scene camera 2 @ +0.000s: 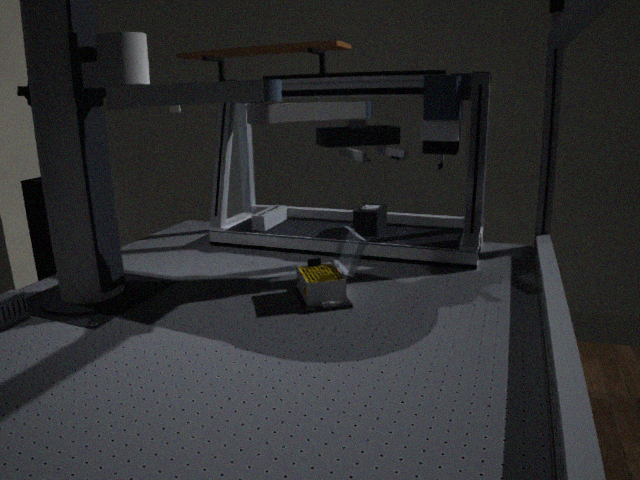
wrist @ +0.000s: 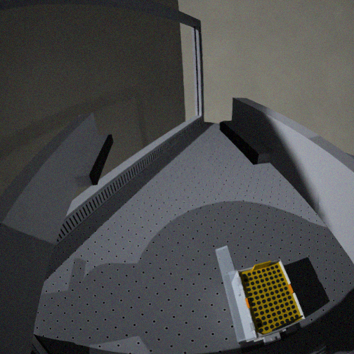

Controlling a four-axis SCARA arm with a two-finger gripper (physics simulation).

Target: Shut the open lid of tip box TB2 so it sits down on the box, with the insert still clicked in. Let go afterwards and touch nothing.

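Frame: origin at the arm's base, x ahead, y left, z up, level; centimetres.
Seen in the pictures: gripper, fingertip midpoint: (scene camera 2: 385, 156); arm's base, link origin: (scene camera 2: 94, 299).
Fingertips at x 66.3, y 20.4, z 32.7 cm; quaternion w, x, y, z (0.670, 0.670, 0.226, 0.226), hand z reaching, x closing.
Observation:
Pixels of each thing's top centre, then the offset from my fingertips to it. "spot": a spot on its surface instead.
- Tip box TB2, top centre: (scene camera 2: 320, 269) dy -4.4, dx -13.5, dz -24.8 cm
- whitish box with a yellow insert, top centre: (scene camera 2: 320, 266) dy -4.4, dx -13.5, dz -24.0 cm
- clear lid, surface spot: (scene camera 2: 352, 250) spot: dy -0.6, dx -7.2, dz -20.9 cm
- dark block, surface spot: (scene camera 2: 369, 221) spot: dy +31.1, dx -11.9, dz -22.2 cm
- white block, surface spot: (scene camera 2: 269, 218) spot: dy +31.5, dx -43.5, dz -23.4 cm
Tip box TB2 (scene camera 2: 326, 293) (wrist: 243, 301) is a whitish box with a yellow insert (scene camera 2: 321, 273) (wrist: 271, 298) full of holes. The insert looks seated in its top. The clear lid (scene camera 2: 352, 250) (wrist: 230, 295) stands open, leaning up and away from the box, on the right side in the scene view and the left side in the wrist view. My gripper (scene camera 2: 375, 155) (wrist: 165, 117) is shut to its narrow stance, with a gap between its fingers and nothing in it. It hangs high above the table, apart from the lid and box.
A framed enclosure (scene camera 2: 478, 170) stands behind the box, with a dark block (scene camera 2: 369, 221) and a white block (scene camera 2: 269, 218) inside. The arm's column (scene camera 2: 77, 155) stands at the left. A rail (scene camera 2: 566, 341) borders the right side, and a slotted rail (wrist: 115, 186) shows in the wrist view.

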